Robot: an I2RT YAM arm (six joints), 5 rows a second.
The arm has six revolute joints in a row. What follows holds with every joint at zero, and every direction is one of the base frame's. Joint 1 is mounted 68.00 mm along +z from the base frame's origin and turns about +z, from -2.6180 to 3.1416 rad. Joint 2 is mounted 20.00 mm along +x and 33.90 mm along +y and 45.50 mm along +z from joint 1 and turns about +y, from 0.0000 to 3.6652 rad. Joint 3 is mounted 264.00 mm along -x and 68.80 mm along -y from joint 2 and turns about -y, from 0.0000 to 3.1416 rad. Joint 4 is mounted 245.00 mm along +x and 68.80 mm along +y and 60.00 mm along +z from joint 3 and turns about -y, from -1.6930 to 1.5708 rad. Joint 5 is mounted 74.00 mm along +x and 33.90 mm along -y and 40.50 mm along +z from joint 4 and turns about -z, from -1.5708 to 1.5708 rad. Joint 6 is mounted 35.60 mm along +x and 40.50 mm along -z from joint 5 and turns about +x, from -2.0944 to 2.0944 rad. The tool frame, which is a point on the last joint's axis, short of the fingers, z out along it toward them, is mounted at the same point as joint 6; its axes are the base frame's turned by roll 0.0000, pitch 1.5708 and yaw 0.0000 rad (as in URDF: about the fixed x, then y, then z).
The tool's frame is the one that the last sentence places.
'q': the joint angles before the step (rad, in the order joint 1, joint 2, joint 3, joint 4, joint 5, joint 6). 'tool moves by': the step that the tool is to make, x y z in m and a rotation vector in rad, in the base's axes. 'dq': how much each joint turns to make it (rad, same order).
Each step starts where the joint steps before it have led.
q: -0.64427 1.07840 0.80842 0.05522 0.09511 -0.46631
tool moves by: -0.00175 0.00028 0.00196 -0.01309 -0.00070 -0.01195
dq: -0.00156 -0.00766 -0.00001 0.00156 0.01226 -0.00769
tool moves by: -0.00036 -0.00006 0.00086 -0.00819 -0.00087 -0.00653
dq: 0.00002 -0.00158 -0.00001 0.00456 0.00763 -0.00461
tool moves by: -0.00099 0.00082 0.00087 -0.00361 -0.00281 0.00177
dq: 0.00003 -0.00610 -0.00151 0.00000 -0.00148 -0.00152
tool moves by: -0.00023 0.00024 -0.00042 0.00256 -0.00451 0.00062
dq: 0.00000 -0.00156 -0.00308 0.00307 -0.00153 0.00458
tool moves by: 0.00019 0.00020 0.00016 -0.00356 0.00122 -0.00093
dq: 0.00153 0.00003 -0.00001 0.00154 0.00310 -0.00306
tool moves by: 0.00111 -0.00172 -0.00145 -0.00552 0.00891 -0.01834
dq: -0.00003 0.00918 0.00001 0.00612 0.01984 -0.00611
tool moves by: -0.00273 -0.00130 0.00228 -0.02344 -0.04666 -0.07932
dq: 0.00003 -0.00762 -0.01526 0.05509 0.07660 0.02299
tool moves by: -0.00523 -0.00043 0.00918 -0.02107 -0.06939 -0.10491
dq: -0.00003 -0.01683 0.00298 0.03845 0.10122 0.03832
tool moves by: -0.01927 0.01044 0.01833 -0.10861 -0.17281 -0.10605
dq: 0.00153 -0.09034 -0.05045 0.15768 0.10755 0.01684
